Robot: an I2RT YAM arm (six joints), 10 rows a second.
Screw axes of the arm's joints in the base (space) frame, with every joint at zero. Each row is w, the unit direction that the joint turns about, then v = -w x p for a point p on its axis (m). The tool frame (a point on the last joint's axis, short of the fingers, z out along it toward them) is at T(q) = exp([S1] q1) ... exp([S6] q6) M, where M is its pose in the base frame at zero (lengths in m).
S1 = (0, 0, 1, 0.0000, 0.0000, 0.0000)
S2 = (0, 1, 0, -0.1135, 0.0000, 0.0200)
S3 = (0, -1, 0, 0.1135, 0.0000, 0.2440)
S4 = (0, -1, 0, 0.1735, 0.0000, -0.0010)
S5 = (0, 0, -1, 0.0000, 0.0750, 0.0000)
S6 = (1, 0, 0, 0.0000, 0.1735, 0.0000)
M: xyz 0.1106 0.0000 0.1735 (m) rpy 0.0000 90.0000 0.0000 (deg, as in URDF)
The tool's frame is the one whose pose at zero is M.
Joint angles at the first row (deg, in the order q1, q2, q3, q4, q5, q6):
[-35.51, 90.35, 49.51, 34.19, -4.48, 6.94]
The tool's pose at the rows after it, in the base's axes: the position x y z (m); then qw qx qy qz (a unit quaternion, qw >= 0):
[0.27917, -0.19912, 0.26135, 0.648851, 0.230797, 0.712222, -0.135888]
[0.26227, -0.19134, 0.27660, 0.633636, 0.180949, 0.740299, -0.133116]
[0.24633, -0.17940, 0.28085, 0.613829, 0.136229, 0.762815, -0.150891]
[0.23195, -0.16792, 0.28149, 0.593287, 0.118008, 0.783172, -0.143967]
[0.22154, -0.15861, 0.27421, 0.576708, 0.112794, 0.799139, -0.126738]
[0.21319, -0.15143, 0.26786, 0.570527, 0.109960, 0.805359, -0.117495]
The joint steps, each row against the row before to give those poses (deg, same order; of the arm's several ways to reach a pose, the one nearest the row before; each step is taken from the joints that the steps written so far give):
[-0.64, -3.88, -0.73, -3.49, -1.84, -1.59]
[-1.23, -5.66, -0.12, -8.05, -5.30, -5.41]
[-0.24, -5.09, -1.88, -5.62, -1.78, -6.42]
[-0.13, -4.47, -1.52, -6.32, -1.62, -2.64]
[0.03, -2.92, -2.24, -3.80, -1.44, -0.62]
[0.01, -2.37, -2.35, -1.30, -0.83, -0.19]

